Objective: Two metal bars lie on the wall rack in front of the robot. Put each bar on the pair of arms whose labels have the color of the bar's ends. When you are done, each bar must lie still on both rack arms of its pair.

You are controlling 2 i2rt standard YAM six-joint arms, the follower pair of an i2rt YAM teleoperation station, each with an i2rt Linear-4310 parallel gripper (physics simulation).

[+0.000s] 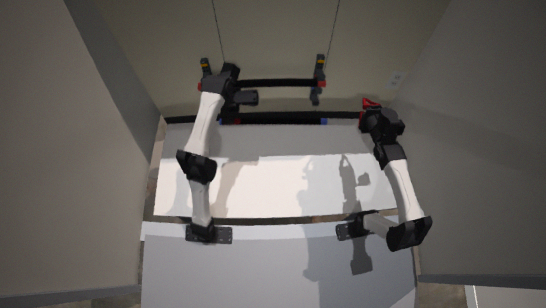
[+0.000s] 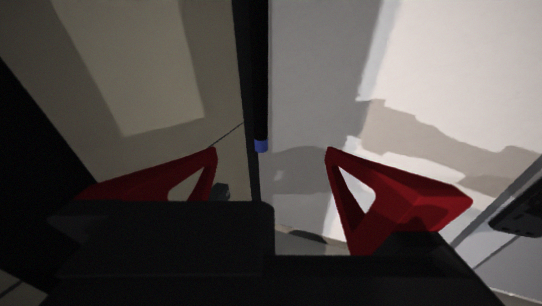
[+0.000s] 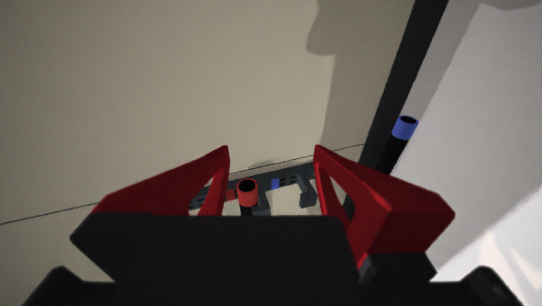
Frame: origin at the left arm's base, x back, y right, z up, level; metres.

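Seen in the pictures: left gripper, fingertip midpoint: (image 1: 236, 111) (image 2: 271, 153); right gripper, fingertip midpoint: (image 1: 363, 105) (image 3: 271, 153); left arm's base, link origin: (image 1: 208, 234); right arm's base, link origin: (image 1: 358, 229).
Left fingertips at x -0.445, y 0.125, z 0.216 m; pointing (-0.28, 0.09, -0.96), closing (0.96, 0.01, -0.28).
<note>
Pixels of each thing's middle, then the offset from my left fingertips to it. "pt": a spot on its surface instead. Level surfaces: height alone.
- red-ended bar, body centre: (image 3: 255, 259) (image 1: 261, 83) dx -0.063, dy +0.100, dz +0.094 m
- red label, surface spot: (image 3: 230, 195) pt dx -0.082, dy +0.312, dz +0.119 m
- blue-ended bar, body centre: (image 2: 258, 4) (image 3: 362, 208) (image 1: 273, 121) dx -0.077, dy +0.144, dz -0.189 m
- blue label, surface spot: (image 3: 275, 183) pt dx -0.082, dy +0.313, dz +0.044 m
- long dark strip, surface spot: (image 3: 407, 60) (image 1: 343, 114) pt dx -0.106, dy +0.485, dz -0.170 m
- white table, surface height: dz -0.204 m
The red-ended bar (image 1: 277, 83) (image 3: 247, 195) lies across the wall rack. Its right end is at the rack arm beside the red label (image 3: 230, 195); the rack arm at its left end is mostly hidden by my left arm. The blue-ended bar (image 1: 282, 121) (image 2: 260, 75) (image 3: 404, 128) lies low along the table's back edge, off the rack. The lower right rack arm (image 1: 315, 96) (image 3: 307, 198), by the blue label (image 3: 275, 183), holds no bar. My left gripper (image 2: 271, 153) is open, near the blue-ended bar's left end. My right gripper (image 1: 364, 111) (image 3: 271, 153) is open and empty, right of both bars.
Yellow-labelled rack arms (image 1: 204, 65) (image 1: 320, 61) are above the red-ended bar. A long dark strip (image 1: 345, 115) (image 3: 407, 60) runs along the wall's foot behind the white table (image 1: 280, 185). Side panels (image 1: 45, 150) (image 1: 490, 150) stand at both sides.
</note>
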